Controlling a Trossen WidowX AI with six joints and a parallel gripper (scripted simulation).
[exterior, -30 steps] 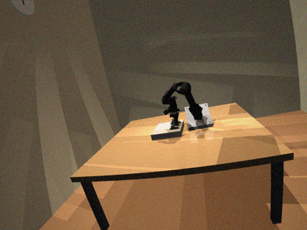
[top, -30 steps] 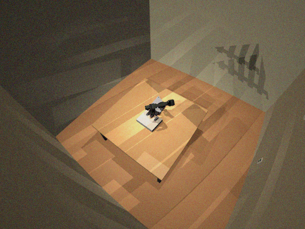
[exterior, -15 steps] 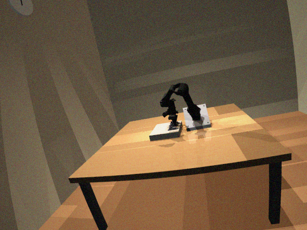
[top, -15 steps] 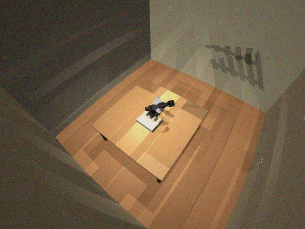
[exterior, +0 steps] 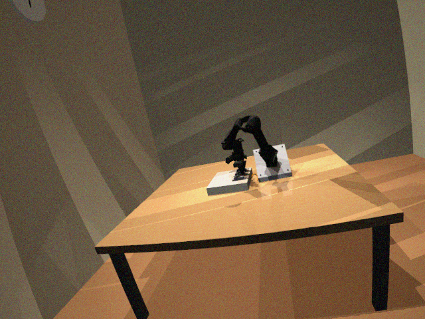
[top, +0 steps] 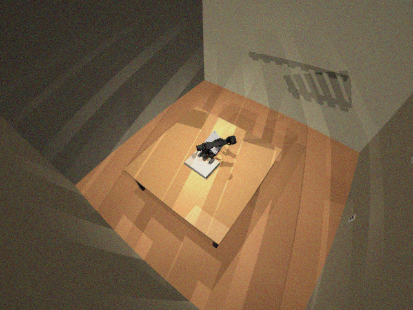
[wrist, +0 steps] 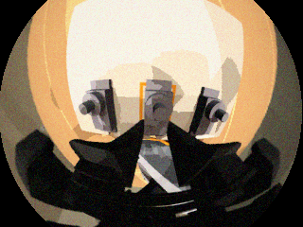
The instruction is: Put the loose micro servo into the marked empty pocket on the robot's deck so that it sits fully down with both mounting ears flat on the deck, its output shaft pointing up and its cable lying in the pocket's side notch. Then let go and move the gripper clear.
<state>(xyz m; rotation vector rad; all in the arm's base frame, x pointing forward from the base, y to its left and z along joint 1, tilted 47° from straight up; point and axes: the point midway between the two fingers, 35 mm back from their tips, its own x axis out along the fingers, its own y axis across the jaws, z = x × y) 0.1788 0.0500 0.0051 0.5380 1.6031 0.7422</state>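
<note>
The white deck is 12 cm ahead of my gripper tip, 3 cm below it and 1 cm to the left of it.
</note>
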